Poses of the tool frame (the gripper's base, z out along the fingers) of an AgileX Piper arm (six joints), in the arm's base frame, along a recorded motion.
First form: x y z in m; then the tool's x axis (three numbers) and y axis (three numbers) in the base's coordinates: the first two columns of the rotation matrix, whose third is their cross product.
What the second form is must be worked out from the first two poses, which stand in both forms.
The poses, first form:
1: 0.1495 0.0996 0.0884 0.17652 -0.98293 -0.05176 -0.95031 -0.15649 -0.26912
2: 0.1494 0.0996 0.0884 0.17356 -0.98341 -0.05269 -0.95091 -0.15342 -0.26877
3: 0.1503 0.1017 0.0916 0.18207 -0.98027 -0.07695 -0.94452 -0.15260 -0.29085
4: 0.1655 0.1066 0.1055 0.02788 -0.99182 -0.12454 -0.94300 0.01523 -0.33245
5: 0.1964 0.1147 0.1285 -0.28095 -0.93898 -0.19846 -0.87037 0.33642 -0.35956
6: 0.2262 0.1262 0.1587 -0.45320 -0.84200 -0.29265 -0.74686 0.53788 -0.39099
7: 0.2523 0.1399 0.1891 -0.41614 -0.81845 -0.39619 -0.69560 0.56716 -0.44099
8: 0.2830 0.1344 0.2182 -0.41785 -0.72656 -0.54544 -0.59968 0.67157 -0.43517
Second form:
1: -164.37 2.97 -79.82 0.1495 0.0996 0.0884
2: -164.39 3.02 -79.99 0.1494 0.0996 0.0884
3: -163.04 4.41 -79.48 0.1503 0.1017 0.0916
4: -160.42 7.15 -88.39 0.1655 0.1066 0.1055
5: -158.48 11.45 -106.66 0.1964 0.1147 0.1285
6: -155.86 17.02 -118.29 0.2262 0.1262 0.1587
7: -151.30 23.34 -116.95 0.2523 0.1399 0.1891
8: -148.72 33.05 -119.90 0.2830 0.1344 0.2182
